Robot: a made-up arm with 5 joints.
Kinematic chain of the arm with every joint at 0, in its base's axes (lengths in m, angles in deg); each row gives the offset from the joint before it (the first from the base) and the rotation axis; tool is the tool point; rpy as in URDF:
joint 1: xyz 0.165 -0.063 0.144 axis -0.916 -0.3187 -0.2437
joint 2: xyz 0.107 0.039 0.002 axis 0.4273 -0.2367 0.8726
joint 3: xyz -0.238 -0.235 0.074 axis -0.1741 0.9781 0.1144
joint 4: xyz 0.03 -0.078 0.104 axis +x
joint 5: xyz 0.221 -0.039 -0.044 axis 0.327 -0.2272 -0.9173
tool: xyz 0.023 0.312 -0.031 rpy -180 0 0
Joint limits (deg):
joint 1: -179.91..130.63
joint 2: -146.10..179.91
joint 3: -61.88..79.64
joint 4: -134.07..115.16
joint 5: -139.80..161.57
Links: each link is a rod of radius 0.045 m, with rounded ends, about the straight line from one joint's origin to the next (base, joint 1, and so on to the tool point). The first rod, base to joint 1, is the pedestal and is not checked.
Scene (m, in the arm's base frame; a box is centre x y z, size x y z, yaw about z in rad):
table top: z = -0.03
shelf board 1: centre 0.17 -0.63 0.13 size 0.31 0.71 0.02 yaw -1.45
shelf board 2: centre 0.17 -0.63 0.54 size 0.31 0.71 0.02 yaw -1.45
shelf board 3: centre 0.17 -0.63 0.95 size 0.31 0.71 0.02 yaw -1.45
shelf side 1: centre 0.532 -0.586 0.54 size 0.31 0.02 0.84 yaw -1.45
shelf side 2: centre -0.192 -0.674 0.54 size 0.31 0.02 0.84 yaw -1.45
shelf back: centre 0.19 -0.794 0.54 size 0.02 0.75 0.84 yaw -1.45
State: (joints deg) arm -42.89 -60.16 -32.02 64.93 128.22
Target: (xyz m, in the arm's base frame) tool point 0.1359 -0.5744 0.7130
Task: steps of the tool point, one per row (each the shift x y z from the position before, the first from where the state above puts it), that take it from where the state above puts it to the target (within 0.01 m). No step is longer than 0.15 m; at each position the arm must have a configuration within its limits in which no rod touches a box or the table.
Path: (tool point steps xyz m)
1: -0.0380 0.0607 0.0061
2: -0.0188 0.0756 0.0003
3: 0.0006 0.0861 -0.0031
4: 0.0178 0.0931 -0.0033
5: -0.0433 -0.0538 0.0802
6: -0.0343 -0.0231 0.1050
7: -0.0177 0.0114 0.1168
8: 0.0042 0.0444 0.1149
9: 0.0167 -0.0890 0.0227
10: 0.0114 -0.0893 0.0007
11: 0.0043 -0.0882 -0.0235

